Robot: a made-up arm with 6 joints. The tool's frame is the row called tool. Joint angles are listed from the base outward. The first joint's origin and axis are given. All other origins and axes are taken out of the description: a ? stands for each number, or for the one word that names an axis. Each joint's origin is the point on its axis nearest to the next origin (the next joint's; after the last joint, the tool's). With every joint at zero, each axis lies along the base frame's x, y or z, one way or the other. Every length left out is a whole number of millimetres.
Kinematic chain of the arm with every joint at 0, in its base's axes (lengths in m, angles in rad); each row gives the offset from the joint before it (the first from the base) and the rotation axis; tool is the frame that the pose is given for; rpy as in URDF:
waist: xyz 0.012 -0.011 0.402 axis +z
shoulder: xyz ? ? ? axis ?
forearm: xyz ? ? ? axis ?
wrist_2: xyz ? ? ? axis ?
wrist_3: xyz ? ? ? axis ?
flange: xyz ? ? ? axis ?
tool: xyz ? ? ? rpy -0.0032 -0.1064 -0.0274
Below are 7 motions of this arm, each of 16 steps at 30 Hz.
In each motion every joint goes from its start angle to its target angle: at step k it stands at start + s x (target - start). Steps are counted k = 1, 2, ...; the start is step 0. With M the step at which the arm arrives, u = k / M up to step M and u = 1 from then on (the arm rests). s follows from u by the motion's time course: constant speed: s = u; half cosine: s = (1 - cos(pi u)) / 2; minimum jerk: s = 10 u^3 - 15 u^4 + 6 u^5.
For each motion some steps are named. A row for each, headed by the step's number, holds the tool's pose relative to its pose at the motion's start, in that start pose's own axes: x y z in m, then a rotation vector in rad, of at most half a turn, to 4 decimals.
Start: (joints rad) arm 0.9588 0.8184 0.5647 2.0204 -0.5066 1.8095
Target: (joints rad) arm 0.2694 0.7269 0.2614 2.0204 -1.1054 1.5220
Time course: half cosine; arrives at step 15
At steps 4, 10, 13, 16:
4: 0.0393 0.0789 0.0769 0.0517 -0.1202 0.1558
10: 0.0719 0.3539 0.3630 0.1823 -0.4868 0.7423
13: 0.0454 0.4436 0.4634 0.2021 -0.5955 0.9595
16: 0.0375 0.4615 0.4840 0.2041 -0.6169 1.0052

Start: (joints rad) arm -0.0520 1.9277 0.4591 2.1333 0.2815 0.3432
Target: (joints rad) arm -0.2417 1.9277 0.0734 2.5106 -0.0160 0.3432
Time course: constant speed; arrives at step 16
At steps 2, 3, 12, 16:
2: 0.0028 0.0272 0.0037 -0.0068 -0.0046 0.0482
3: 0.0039 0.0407 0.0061 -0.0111 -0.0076 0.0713
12: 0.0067 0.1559 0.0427 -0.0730 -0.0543 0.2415
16: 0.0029 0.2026 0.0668 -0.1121 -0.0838 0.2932

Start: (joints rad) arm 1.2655 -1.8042 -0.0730 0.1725 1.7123 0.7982
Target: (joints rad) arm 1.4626 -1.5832 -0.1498 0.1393 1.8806 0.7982
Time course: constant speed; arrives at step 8
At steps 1, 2, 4, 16:
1: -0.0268 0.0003 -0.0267 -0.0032 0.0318 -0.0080
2: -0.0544 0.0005 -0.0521 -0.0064 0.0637 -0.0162
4: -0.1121 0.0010 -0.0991 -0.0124 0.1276 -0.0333
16: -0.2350 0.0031 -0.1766 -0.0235 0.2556 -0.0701

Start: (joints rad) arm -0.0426 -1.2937 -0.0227 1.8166 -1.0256 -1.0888
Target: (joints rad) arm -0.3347 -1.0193 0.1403 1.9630 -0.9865 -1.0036
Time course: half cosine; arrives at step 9
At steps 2, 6, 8, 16:
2: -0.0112 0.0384 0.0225 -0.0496 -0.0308 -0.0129
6: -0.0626 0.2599 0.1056 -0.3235 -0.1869 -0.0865
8: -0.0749 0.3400 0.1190 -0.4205 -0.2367 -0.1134
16: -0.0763 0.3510 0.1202 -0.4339 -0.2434 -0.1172

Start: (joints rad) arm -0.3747 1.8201 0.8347 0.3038 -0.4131 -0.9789
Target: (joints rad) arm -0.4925 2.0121 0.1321 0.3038 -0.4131 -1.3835
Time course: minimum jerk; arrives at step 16
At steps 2, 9, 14, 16:
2: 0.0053 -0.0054 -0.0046 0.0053 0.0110 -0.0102
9: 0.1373 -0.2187 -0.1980 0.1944 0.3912 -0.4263
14: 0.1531 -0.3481 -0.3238 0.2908 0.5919 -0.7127
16: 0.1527 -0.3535 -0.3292 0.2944 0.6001 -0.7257

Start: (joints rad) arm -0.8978 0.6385 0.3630 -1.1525 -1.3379 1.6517
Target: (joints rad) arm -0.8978 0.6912 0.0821 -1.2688 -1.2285 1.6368
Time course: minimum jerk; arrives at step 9
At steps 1, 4, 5, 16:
1: 0.0007 0.0002 -0.0015 0.0039 -0.0004 -0.0002
4: 0.0227 0.0088 -0.0507 0.1360 -0.0106 -0.0080
5: 0.0337 0.0157 -0.0760 0.2076 -0.0133 -0.0141
16: 0.0529 0.0329 -0.1221 0.3463 -0.0129 -0.0294

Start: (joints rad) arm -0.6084 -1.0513 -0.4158 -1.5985 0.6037 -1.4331
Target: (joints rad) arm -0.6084 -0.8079 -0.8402 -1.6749 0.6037 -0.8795
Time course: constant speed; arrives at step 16
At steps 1, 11, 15, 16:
1: 0.0067 -0.0048 0.0084 -0.0535 -0.0383 0.0011
11: 0.0524 -0.0400 0.0886 -0.5902 -0.4141 -0.0479
15: 0.0611 -0.0483 0.1165 -0.8028 -0.5604 -0.0990
16: 0.0625 -0.0500 0.1229 -0.8555 -0.5965 -0.1147

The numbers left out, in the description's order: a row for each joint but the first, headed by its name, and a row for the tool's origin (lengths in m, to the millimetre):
shoulder: xyz -0.029 0 0, axis +y
forearm: xyz 0.007 0 0.906, axis -y
wrist_2: xyz 0.405 0 0.013, axis -x
wrist_3: xyz 0 -0.12 -0.029, axis -y
flange: xyz -0.003 0 -0.007, axis -x
tool: xyz 0 0.026 0.024

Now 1 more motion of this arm.
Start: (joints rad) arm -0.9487 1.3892 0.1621 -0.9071 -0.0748 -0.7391
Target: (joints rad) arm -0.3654 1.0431 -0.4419 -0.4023 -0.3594 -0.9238
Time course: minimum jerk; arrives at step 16
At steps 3, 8, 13, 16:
3: -0.0162 -0.0022 -0.0229 -0.0449 0.0148 -0.0210
8: -0.1733 -0.0566 -0.2142 -0.4623 0.1137 -0.2325
13: -0.3370 -0.1613 -0.3552 -0.8827 0.1306 -0.4635
16: -0.3546 -0.1748 -0.3668 -0.9281 0.1269 -0.4887

